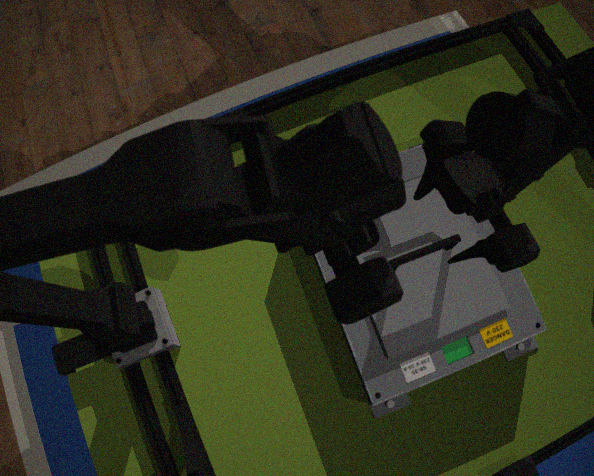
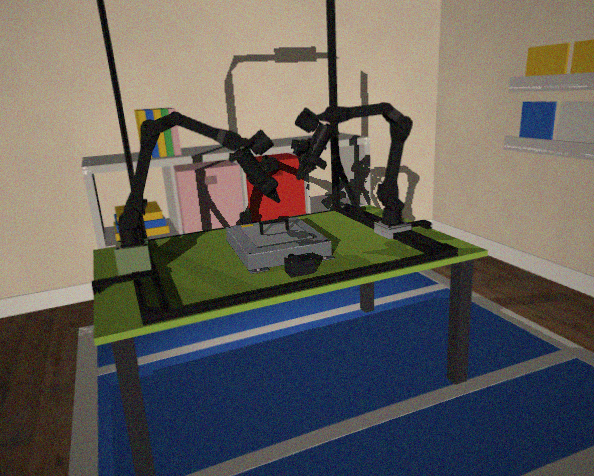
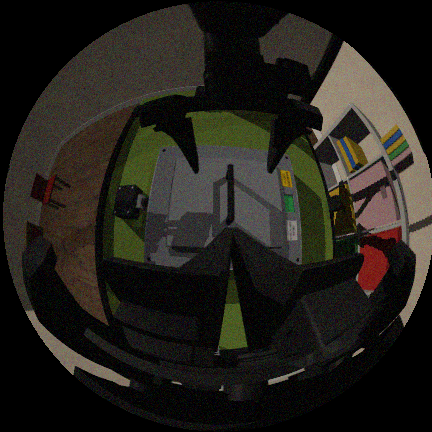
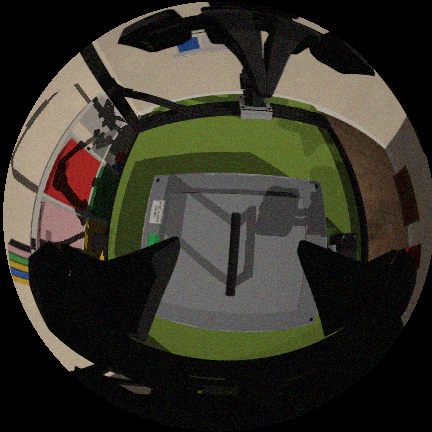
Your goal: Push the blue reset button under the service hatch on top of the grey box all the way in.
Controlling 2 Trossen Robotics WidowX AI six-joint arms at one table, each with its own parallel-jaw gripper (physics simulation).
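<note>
The grey box (image 1: pixel 390 378) (image 2: pixel 267 252) (image 3: pixel 160 201) (image 4: pixel 310 225) sits on the green table (image 1: pixel 238 359). Its service hatch (image 1: pixel 470 293) (image 3: pixel 257 201) (image 4: pixel 201 225) lies closed and flat, with a black handle bar (image 1: pixel 423 250) (image 3: pixel 229 193) (image 4: pixel 233 257) on top. The blue reset button is hidden under it. My left gripper (image 1: pixel 368 293) (image 2: pixel 303 170) (image 3: pixel 230 233) is shut and empty, above the box's near-left part. My right gripper (image 1: pixel 437 227) (image 2: pixel 272 193) (image 3: pixel 233 170) (image 4: pixel 241 245) is wide open and empty, hanging above the handle without touching it.
A green patch (image 1: pixel 457 350) (image 3: pixel 289 203), a yellow label (image 1: pixel 495 332) and a white label (image 1: pixel 418 367) mark the box's front strip. A small black block (image 2: pixel 302 263) (image 3: pixel 127 200) stands beside the box. A black rail frame (image 1: pixel 168 406) with a grey bracket (image 1: pixel 153 321) rings the table.
</note>
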